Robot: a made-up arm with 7 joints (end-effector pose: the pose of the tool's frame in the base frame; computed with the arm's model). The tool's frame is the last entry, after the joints. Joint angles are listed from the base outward.
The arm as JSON. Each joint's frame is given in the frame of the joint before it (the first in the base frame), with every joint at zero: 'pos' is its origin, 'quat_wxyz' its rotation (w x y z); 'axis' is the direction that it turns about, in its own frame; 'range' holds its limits. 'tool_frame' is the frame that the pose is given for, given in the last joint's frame.
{
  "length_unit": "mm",
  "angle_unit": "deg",
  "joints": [
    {
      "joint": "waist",
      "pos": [
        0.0,
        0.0,
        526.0
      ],
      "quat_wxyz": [
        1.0,
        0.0,
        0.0,
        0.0
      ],
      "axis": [
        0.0,
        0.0,
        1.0
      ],
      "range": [
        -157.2,
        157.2
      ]
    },
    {
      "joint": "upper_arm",
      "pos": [
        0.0,
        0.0,
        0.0
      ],
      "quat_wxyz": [
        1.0,
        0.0,
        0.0,
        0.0
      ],
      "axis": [
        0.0,
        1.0,
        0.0
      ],
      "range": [
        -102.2,
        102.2
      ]
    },
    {
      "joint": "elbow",
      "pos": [
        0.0,
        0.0,
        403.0
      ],
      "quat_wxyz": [
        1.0,
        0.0,
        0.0,
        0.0
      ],
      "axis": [
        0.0,
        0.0,
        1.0
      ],
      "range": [
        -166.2,
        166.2
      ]
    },
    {
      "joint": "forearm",
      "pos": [
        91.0,
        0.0,
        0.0
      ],
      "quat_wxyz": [
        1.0,
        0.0,
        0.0,
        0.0
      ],
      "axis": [
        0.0,
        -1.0,
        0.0
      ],
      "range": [
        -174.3,
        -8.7
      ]
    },
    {
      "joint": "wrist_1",
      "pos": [
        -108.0,
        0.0,
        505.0
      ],
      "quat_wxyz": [
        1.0,
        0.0,
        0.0,
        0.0
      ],
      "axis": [
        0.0,
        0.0,
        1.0
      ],
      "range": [
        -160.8,
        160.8
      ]
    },
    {
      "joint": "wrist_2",
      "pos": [
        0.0,
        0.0,
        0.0
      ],
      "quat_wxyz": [
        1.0,
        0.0,
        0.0,
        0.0
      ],
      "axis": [
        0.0,
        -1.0,
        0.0
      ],
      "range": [
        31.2,
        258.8
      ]
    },
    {
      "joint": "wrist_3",
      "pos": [
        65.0,
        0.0,
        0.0
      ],
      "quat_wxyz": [
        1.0,
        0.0,
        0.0,
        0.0
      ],
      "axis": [
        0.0,
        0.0,
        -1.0
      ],
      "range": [
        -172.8,
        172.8
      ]
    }
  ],
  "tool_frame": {
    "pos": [
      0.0,
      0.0,
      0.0
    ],
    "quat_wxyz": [
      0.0,
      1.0,
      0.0,
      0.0
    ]
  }
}
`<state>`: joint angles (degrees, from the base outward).
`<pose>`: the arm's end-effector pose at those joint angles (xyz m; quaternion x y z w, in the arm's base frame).
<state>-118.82 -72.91 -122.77 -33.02 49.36 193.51 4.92</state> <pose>0.2872 0.8742 0.6300 -0.7090 0.2016 0.0133 0.6756</pose>
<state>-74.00 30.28 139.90 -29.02 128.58 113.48 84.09</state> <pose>0.2732 -0.2316 1.4421 -0.1703 -0.3788 0.6897 0.5931</pose>
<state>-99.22 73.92 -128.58 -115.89 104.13 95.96 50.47</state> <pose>-0.5177 -0.0441 0.9896 -0.6254 -0.6224 0.4081 0.2343</pose>
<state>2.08 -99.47 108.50 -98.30 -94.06 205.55 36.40</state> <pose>-0.4106 0.5150 0.2185 -0.4258 0.8036 0.2842 0.3036</pose>
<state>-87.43 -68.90 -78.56 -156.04 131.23 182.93 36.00</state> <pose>-0.3550 -0.0511 0.5365 0.8024 0.0766 -0.2597 0.5319</pose>
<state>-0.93 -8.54 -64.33 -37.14 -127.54 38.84 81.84</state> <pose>-0.0448 -0.2960 1.4522 -0.5584 -0.6628 0.0455 0.4968</pose>
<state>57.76 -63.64 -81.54 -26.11 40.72 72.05 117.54</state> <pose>-0.2300 -0.8377 0.9945 -0.2100 0.5282 0.1392 0.8109</pose>
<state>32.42 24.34 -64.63 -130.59 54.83 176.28 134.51</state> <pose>0.5045 -0.3191 0.6106 0.2525 0.9053 -0.2078 0.2711</pose>
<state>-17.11 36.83 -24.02 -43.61 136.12 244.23 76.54</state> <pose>0.6336 -0.3567 0.9768 0.6446 0.5218 -0.3480 0.4371</pose>
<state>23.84 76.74 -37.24 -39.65 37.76 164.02 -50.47</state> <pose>0.9390 0.1809 0.5212 0.7995 0.3797 0.4191 0.2027</pose>
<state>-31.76 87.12 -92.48 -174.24 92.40 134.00 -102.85</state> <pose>-0.2488 -0.1397 0.5751 0.5669 -0.7432 -0.3006 0.1896</pose>
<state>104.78 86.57 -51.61 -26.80 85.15 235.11 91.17</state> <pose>-0.0491 0.8768 0.4851 -0.3721 0.2938 0.0109 0.8804</pose>
